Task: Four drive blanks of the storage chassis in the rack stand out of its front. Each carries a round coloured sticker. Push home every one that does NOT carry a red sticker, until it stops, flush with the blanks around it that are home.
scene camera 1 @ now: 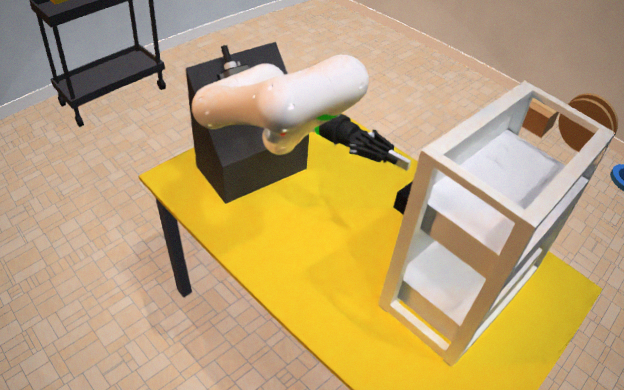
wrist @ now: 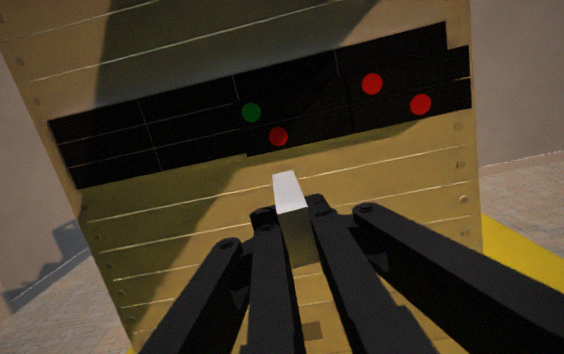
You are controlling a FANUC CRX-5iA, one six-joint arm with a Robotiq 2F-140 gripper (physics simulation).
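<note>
The rack [scene camera 1: 406, 240] stands on the table. In the wrist view its black chassis front holds rows of blanks. A blank with a green sticker [wrist: 251, 112] is in the middle row. A blank with a red sticker [wrist: 278, 136] is below it. Another red-stickered blank [wrist: 372, 83] is to the right in the middle row, and a third red-stickered blank [wrist: 420, 104] is in the bottom row. These blanks stand out; exact depths are hard to tell. My gripper [scene camera 1: 400, 159] [wrist: 287, 191] is shut, with a pale block at its tips. It is in front of the rack, apart from it, below the blanks in the wrist view.
Tan panels [wrist: 350, 170] cover the rack front above and below the chassis. The yellow table [scene camera 1: 280, 240] carries the rack and the dark robot pedestal [scene camera 1: 260, 175]. A black cart [scene camera 1: 107, 75] stands on the floor at the back left. A blue ring-shaped object [scene camera 1: 617, 178] is at the right edge.
</note>
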